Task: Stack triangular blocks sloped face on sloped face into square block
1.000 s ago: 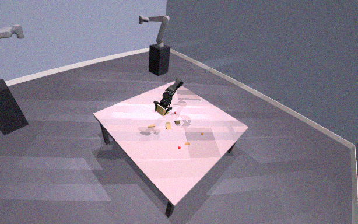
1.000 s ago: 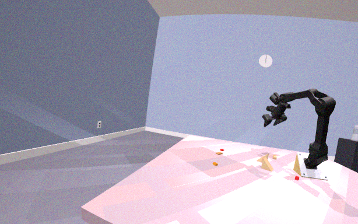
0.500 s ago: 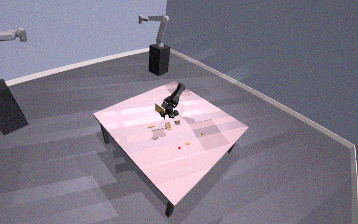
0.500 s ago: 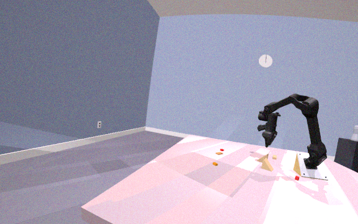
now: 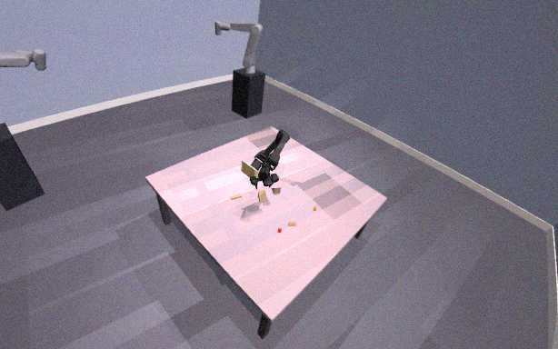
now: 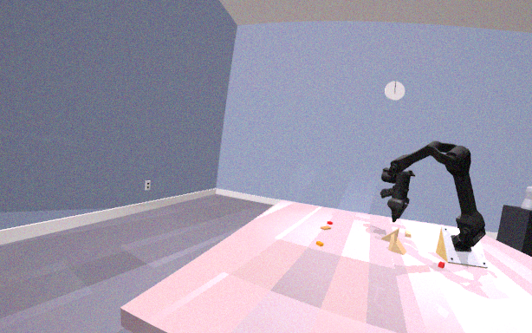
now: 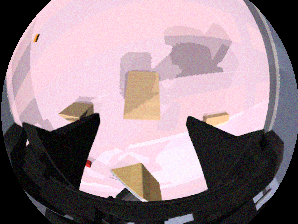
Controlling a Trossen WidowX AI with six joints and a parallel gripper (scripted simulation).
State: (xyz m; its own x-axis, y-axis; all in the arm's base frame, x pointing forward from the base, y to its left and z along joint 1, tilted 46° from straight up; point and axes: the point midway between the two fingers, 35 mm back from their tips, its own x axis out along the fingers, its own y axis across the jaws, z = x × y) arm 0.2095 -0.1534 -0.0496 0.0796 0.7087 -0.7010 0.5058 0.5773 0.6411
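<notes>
My gripper tip is 80 mm above the tan triangular block. From my gripper tip the other things lie so: red cube 240 mm to the left, 100 mm behind, 80 mm below; orange bit 330 mm ahead, 190 mm to the left, 90 mm below.
</notes>
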